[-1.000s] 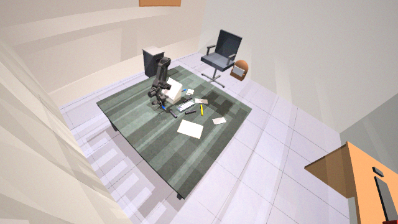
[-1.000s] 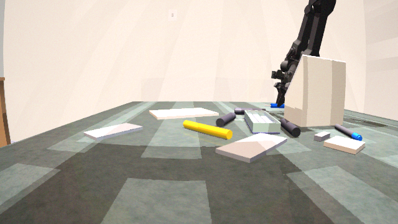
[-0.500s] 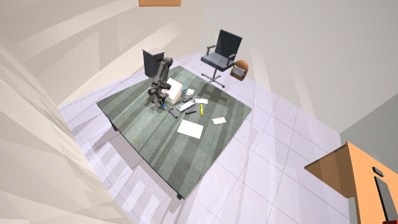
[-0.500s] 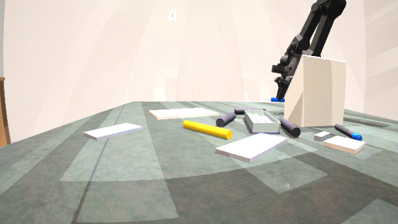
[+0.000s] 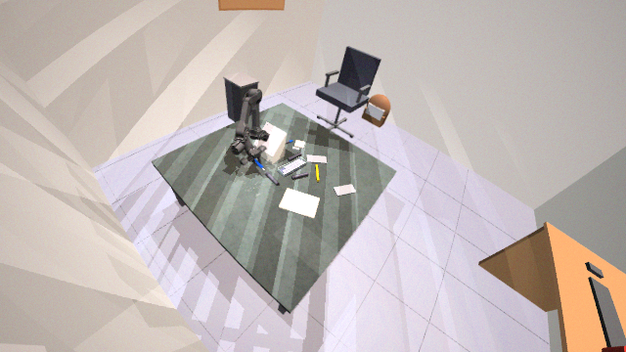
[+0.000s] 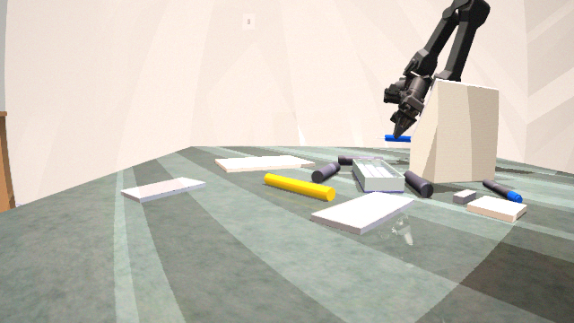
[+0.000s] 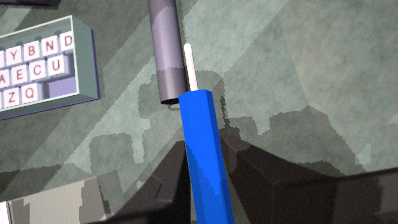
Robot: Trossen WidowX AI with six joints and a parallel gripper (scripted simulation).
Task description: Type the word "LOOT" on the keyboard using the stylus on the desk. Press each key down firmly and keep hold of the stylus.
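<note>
My gripper tip is now 5 cm short of the thin white tip and 1 cm to the left of it. From my gripper tip the other things lie so: eraser: 37 cm to the left, 6 cm below, 5 cm ahead; then keyboard: 18 cm to the left, 14 cm ahead, 5 cm below; then blue stylus: 1 cm ahead.
</note>
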